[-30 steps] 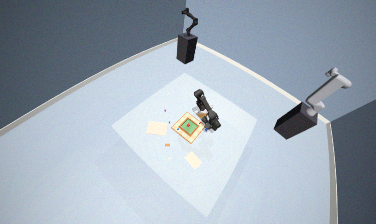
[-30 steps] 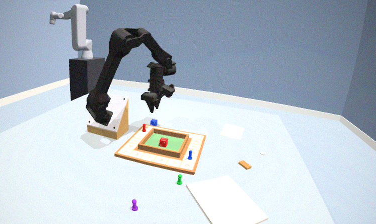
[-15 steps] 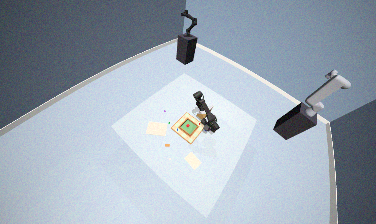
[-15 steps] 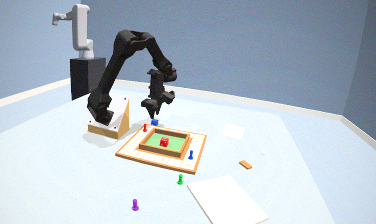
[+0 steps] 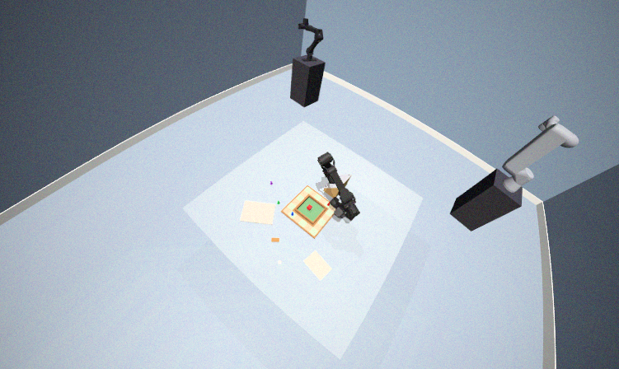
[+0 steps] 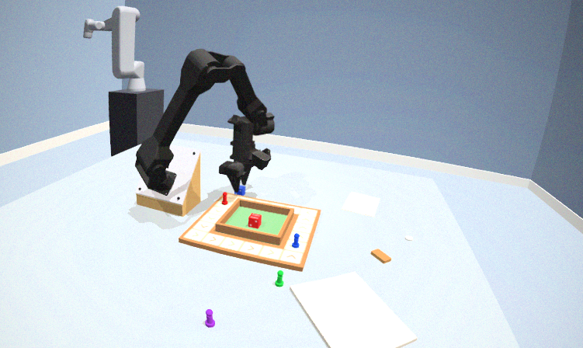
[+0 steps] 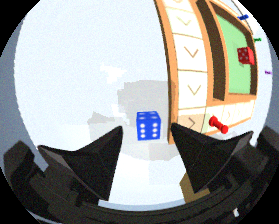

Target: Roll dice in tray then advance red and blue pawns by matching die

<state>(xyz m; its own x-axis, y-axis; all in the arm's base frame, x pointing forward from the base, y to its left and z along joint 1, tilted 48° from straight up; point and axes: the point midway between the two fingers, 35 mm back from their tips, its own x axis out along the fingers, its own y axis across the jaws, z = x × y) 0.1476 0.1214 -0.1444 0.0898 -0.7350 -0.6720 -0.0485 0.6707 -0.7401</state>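
Now: gripper tip 10 cm to the left of the red pawn and 1 cm below it. From my gripper tip the other things lie so: green pawn: 35 cm to the right, 25 cm ahead; then green tray floor: 16 cm to the right, 12 cm ahead, 1 cm below; then blue pawn: 24 cm ahead, 22 cm to the right, 1 cm above.
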